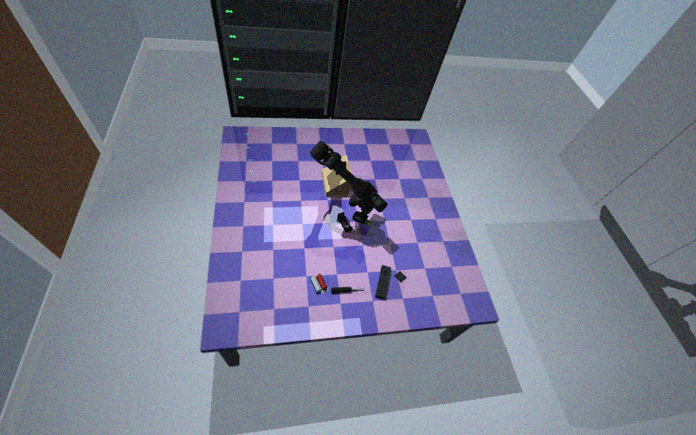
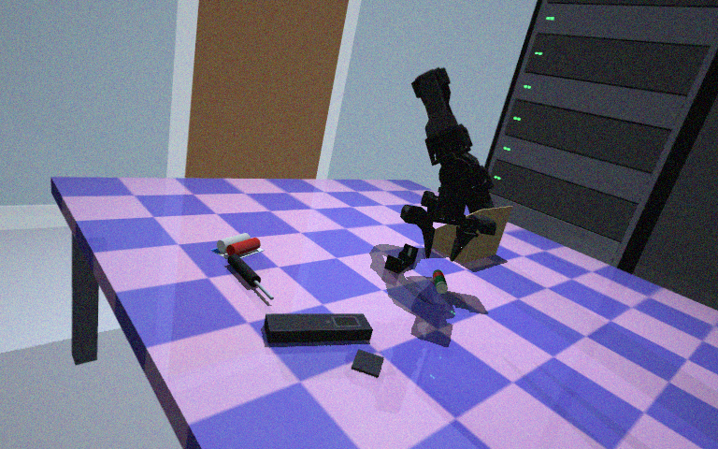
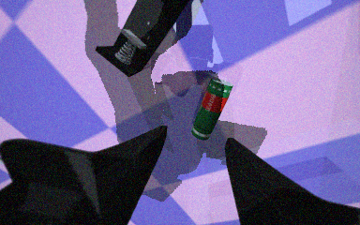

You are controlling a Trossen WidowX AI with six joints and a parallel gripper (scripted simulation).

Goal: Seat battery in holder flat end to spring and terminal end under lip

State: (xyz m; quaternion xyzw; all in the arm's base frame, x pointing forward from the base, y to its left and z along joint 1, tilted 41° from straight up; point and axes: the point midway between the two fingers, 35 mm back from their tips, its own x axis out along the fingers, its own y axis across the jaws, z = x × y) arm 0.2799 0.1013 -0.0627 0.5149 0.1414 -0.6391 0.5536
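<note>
Now: the battery 1 cm behind my gripper tip, 1 cm to the left of it and 5 cm below it. The rest, counted from my gripper tip: black square: 29 cm ahead, 16 cm to the left, 6 cm below; then black remote: 33 cm ahead, 7 cm to the left, 5 cm below; then screwdriver: 37 cm ahead, 9 cm to the right, 5 cm below.
</note>
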